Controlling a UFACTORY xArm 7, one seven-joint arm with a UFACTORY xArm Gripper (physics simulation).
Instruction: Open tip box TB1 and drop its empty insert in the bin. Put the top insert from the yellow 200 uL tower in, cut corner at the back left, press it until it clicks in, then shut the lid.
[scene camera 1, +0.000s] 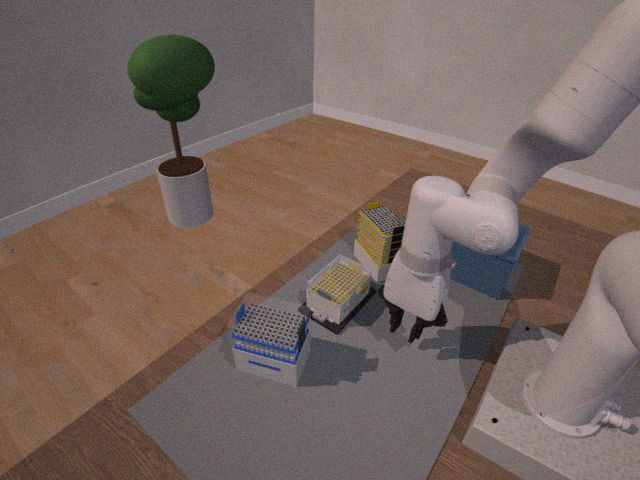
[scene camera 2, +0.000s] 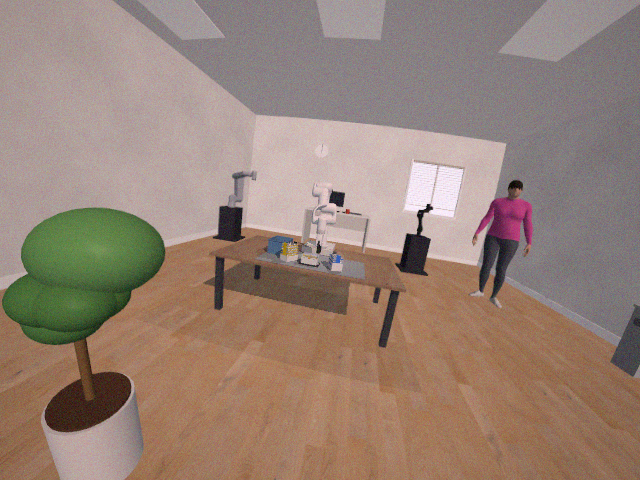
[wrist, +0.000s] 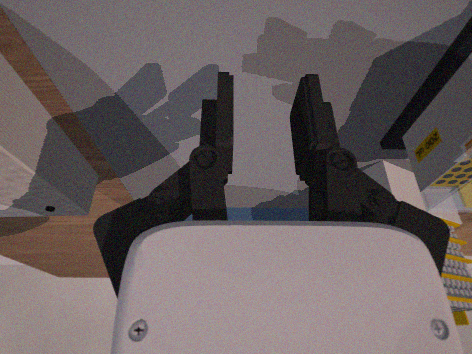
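Tip box TB1 (scene camera 1: 329, 305) (scene camera 2: 309, 260) is white, with a yellow perforated insert (scene camera 1: 338, 283) showing no tips. A clear lid surrounds its top; its exact position is hard to tell. In the wrist view its side bears a yellow label (wrist: 428, 145). The yellow 200 uL tower (scene camera 1: 379, 242) (scene camera 2: 290, 251) (wrist: 457, 272) stands behind it, with stacked inserts full of tips. The blue bin (scene camera 1: 473, 271) (scene camera 2: 278, 244) (wrist: 280, 214) is at the back right. My gripper (scene camera 1: 403, 334) (wrist: 263, 94) is partly open and empty, pointing down over the mat beside TB1, apart from it.
A blue-trimmed tip stack (scene camera 1: 271, 343) (scene camera 2: 336, 263) stands at the front left of the grey mat (scene camera 1: 361, 413). TB1 sits on a dark base (scene camera 1: 337, 327). The arm's pale mounting plate (scene camera 1: 509, 397) is at the right. A person (scene camera 2: 509, 219) stands away from the table.
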